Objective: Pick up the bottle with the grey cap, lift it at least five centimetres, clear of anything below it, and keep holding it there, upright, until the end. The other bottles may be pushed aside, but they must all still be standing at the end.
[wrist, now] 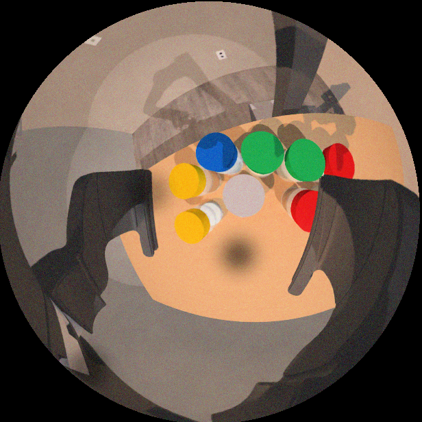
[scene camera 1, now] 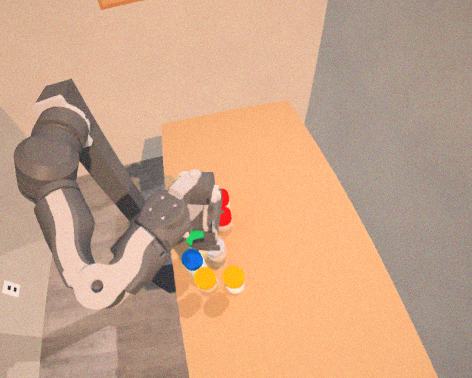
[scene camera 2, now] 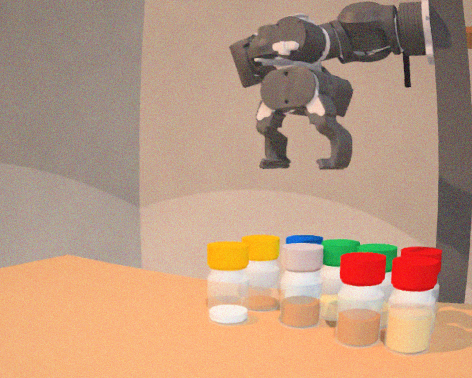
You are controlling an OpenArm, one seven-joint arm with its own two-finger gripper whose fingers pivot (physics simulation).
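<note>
The bottle with the grey cap (scene camera 1: pixel 216 250) (scene camera 2: pixel 302 257) (wrist: pixel 244 195) stands upright on the table among the other bottles. Its cap looks pale pinkish grey and brown contents show in its lower part. My gripper (scene camera 1: pixel 215 218) (scene camera 2: pixel 304 164) (wrist: pixel 219 224) is partly open and empty, with its fingertips pointing down well above the caps. In the wrist view the grey cap shows between the two fingers, above the line of their tips. In scene camera 1 the gripper hides part of the group.
Around it stand two yellow-capped bottles (scene camera 2: pixel 228 256) (scene camera 2: pixel 261 248), a blue-capped one (scene camera 1: pixel 192 259) (wrist: pixel 216 152), two green-capped ones (wrist: pixel 262 152) (wrist: pixel 305 160) and red-capped ones (scene camera 2: pixel 362 269) (scene camera 2: pixel 415 273). The right finger partly covers a red cap (wrist: pixel 306 211) in the wrist view. The table (scene camera 1: pixel 300 280) has its edge behind the blue cap.
</note>
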